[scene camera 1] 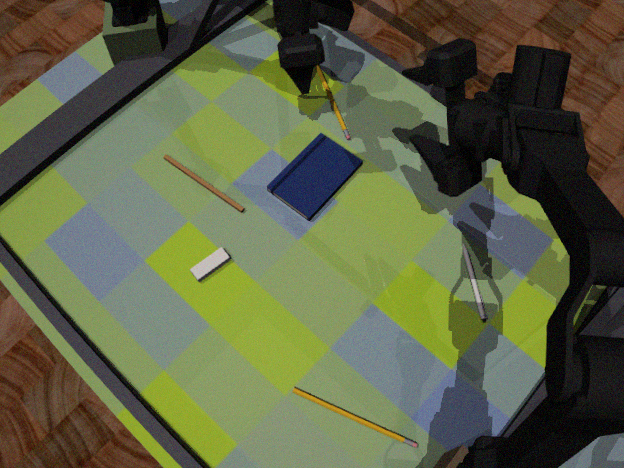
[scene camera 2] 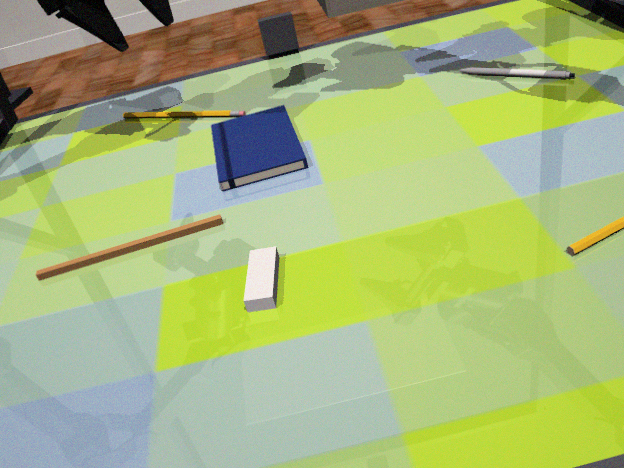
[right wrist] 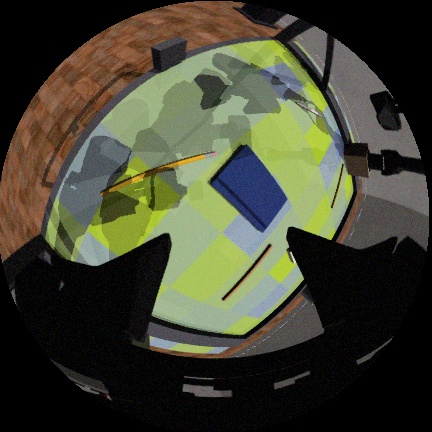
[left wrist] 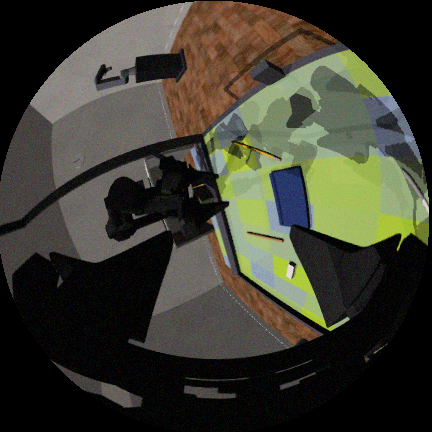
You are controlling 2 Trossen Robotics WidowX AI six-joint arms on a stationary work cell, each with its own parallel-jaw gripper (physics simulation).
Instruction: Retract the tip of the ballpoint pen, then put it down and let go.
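Places are measured from the left arm's base along level axes (x ahead, y left, z up), in centimetres.
Where they show: left gripper, between the fingertips: (scene camera 1: 408,104) (left wrist: 233,233); right gripper, between the fingertips: (scene camera 1: 302,78) (scene camera 2: 146,37) (right wrist: 230,236) (left wrist: 222,188); left arm's base, origin of its link: (right wrist: 368,160); right arm's base, origin of its link: (scene camera 1: 130,12).
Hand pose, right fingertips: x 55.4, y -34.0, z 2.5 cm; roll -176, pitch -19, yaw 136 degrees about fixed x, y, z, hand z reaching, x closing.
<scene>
Each offset is from my right fingertips to the centre of the thing.
The ballpoint pen @(dx -39.0, dy +5.1, dz -12.6 cm) (scene camera 1: 473,284) (scene camera 2: 524,73) (right wrist: 309,108) is slim and grey-white with a dark end, and lies flat on the patchwork table top at the right of scene camera 1. Part of it shows at the right edge of the left wrist view (left wrist: 416,190). Whether its tip is out is too small to tell. My left gripper (scene camera 1: 399,101) (left wrist: 233,233) is open and empty, raised above the table, up and left of the pen in scene camera 1. My right gripper (scene camera 2: 146,36) (right wrist: 230,236) is open and empty, high at the far side, well away from the pen.
A dark blue notebook @(dx -8.2, dy +6.5, dz -12.3 cm) (scene camera 1: 315,176) (scene camera 2: 257,141) lies mid-table. A yellow pencil @(dx +0.2, dy -8.0, dz -12.6 cm) (scene camera 1: 338,113) (scene camera 2: 211,113) lies beyond it, another pencil @(dx -37.5, dy +33.0, dz -12.6 cm) (scene camera 1: 352,415) (scene camera 2: 597,235) lower down. A brown stick @(dx +5.2, dy +19.5, dz -12.6 cm) (scene camera 1: 204,182) (scene camera 2: 128,246) and a white eraser @(dx -6.2, dy +29.2, dz -12.3 cm) (scene camera 1: 210,263) (scene camera 2: 261,277) lie to the left in scene camera 1.
</scene>
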